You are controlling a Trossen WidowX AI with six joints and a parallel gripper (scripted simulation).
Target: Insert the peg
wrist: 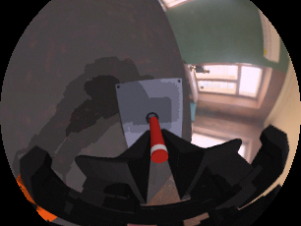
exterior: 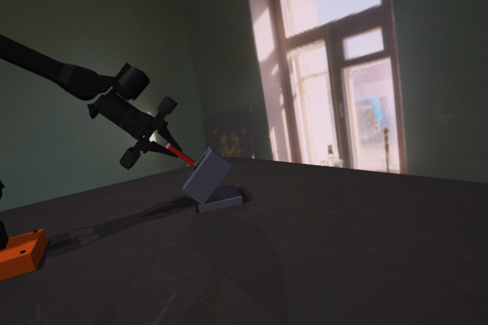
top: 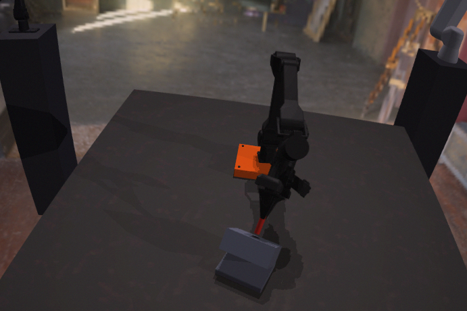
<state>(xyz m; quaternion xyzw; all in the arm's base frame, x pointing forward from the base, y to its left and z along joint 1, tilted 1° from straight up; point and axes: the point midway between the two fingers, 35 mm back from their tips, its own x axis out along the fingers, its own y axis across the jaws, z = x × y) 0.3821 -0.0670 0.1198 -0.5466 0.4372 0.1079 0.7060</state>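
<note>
Right now my gripper tip is 60 mm above the grey sloped panel, 50 mm short of it and 30 mm to the left of it. The rest, counted from my gripper tip: red peg: 10 mm behind, 10 mm above; then panel foot: 120 mm below, 60 mm ahead, 40 mm to the right.
</note>
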